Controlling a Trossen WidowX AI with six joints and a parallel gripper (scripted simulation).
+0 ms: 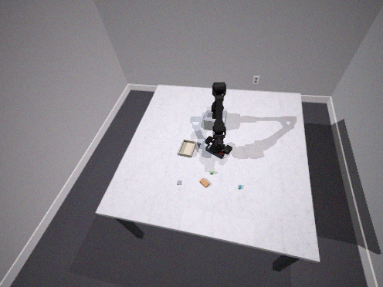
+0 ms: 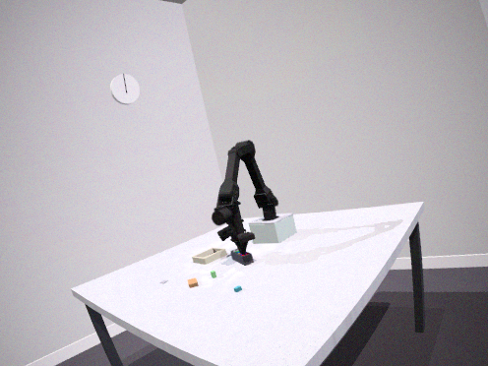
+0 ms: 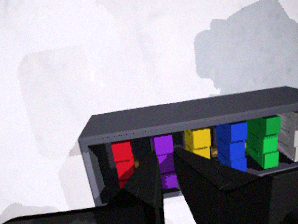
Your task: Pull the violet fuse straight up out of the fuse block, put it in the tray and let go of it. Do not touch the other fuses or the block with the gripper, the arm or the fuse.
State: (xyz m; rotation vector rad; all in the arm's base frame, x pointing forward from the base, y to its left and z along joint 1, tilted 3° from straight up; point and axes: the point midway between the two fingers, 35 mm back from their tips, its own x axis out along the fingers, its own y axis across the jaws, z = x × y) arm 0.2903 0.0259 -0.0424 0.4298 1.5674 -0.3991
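Right now the cream tray is 230 mm to the right of my gripper tip, 40 mm behind it and 30 mm below it. Also, from my gripper tip: green piece (160 mm ahead, 40 mm to the right, 20 mm below); then violet fuse (10 mm below); then teal piece (250 mm ahead, 150 mm to the left, 30 mm below).
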